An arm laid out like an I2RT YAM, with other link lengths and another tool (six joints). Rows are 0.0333 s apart.
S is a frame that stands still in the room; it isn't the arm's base.
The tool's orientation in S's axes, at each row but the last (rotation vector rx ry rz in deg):
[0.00 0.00 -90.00]
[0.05 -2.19 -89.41]
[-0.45 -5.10 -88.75]
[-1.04 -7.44 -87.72]
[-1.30 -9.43 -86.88]
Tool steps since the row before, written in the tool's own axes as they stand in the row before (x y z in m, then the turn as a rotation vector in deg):
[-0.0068 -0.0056 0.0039 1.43 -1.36 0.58]
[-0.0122 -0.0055 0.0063 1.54 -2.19 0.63]
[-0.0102 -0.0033 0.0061 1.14 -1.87 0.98]
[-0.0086 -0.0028 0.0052 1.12 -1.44 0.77]
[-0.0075 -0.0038 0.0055 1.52 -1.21 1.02]
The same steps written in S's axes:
[-0.0056 0.0068 0.0039 -1.36 -1.43 0.58]
[-0.0058 0.0123 0.0059 -2.19 -1.55 0.61]
[-0.0038 0.0105 0.0053 -1.90 -1.12 0.95]
[-0.0035 0.0089 0.0041 -1.45 -1.10 0.77]
[-0.0046 0.0079 0.0042 -1.23 -1.46 1.09]

